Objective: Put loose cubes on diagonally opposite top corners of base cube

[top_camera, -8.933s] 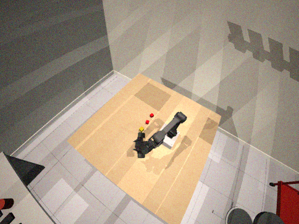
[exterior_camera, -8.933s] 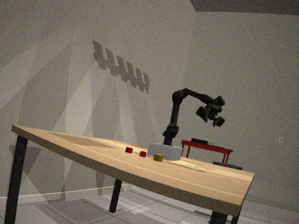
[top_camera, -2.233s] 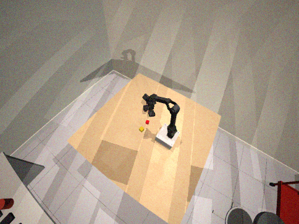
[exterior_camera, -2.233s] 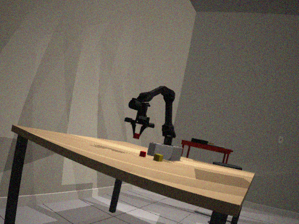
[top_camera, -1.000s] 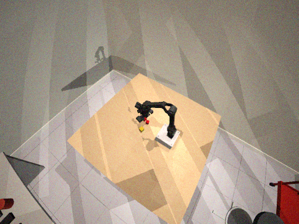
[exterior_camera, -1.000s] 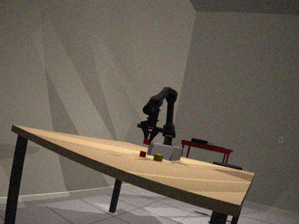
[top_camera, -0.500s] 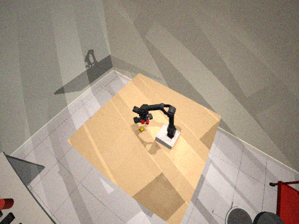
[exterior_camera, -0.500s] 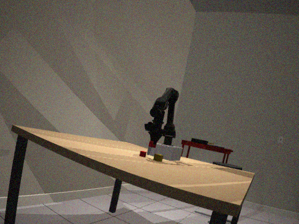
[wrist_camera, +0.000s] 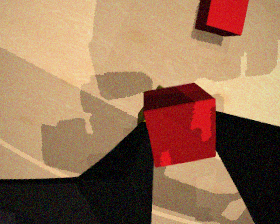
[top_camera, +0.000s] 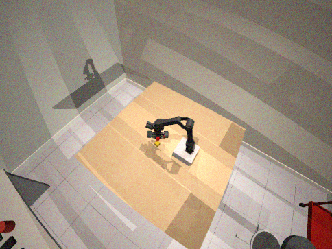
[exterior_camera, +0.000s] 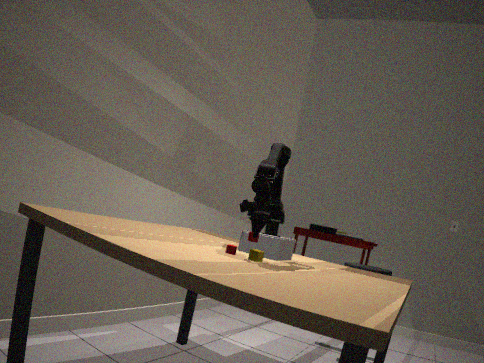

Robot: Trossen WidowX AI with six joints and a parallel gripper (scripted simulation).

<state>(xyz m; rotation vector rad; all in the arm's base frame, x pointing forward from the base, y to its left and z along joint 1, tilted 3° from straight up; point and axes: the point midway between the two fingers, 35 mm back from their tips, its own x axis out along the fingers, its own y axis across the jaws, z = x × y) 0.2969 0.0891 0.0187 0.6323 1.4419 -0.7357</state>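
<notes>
The yellow cube lies 70 mm below my gripper tip, 20 mm to the left of it and 10 mm behind it.
</notes>
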